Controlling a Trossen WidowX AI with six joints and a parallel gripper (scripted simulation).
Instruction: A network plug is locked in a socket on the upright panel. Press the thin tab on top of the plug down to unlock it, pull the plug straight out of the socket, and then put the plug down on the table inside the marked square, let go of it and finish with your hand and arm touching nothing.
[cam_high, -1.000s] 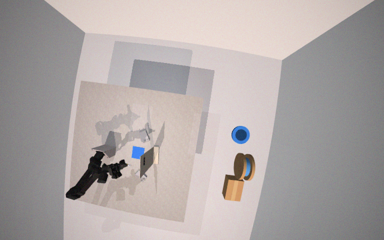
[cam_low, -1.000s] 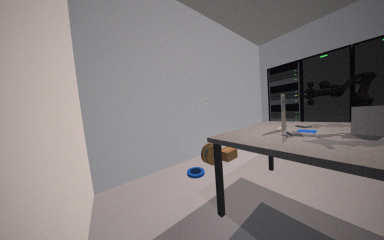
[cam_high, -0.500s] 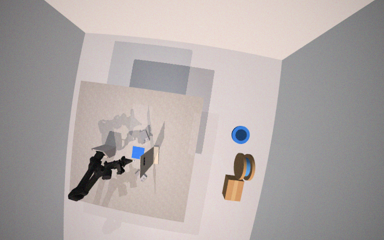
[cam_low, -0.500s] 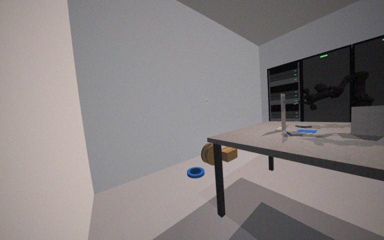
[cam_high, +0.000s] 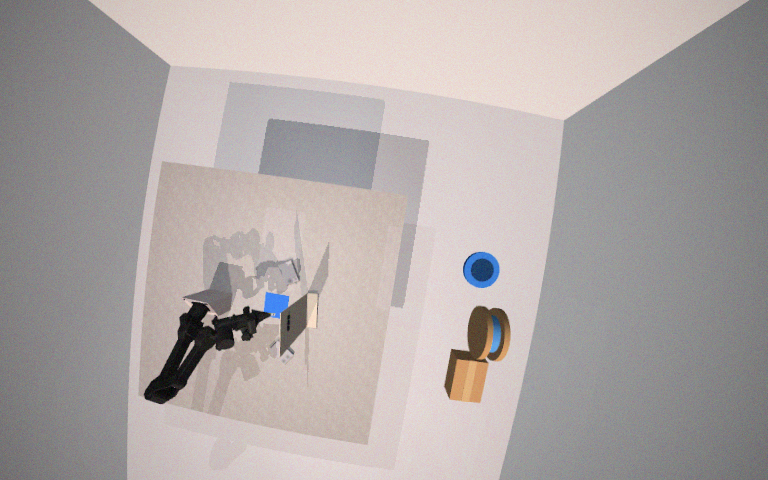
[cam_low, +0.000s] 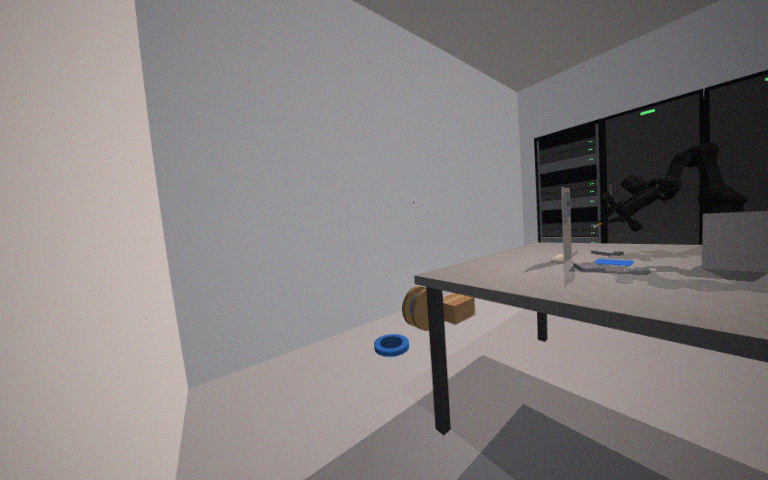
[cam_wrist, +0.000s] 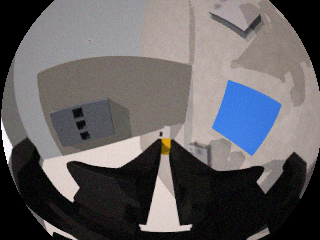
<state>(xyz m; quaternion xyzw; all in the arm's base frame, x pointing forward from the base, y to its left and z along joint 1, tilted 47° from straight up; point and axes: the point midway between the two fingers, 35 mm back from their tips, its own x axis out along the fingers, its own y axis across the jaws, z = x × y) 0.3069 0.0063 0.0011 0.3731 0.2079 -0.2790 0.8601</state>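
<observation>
Now: the blue marked square 4 cm behind my gripper tip, 1 cm to the right of it and 16 cm below it. Also, from my gripper tip: upright panel: 12 cm ahead, 1 cm below; network plug: 1 cm ahead.
</observation>
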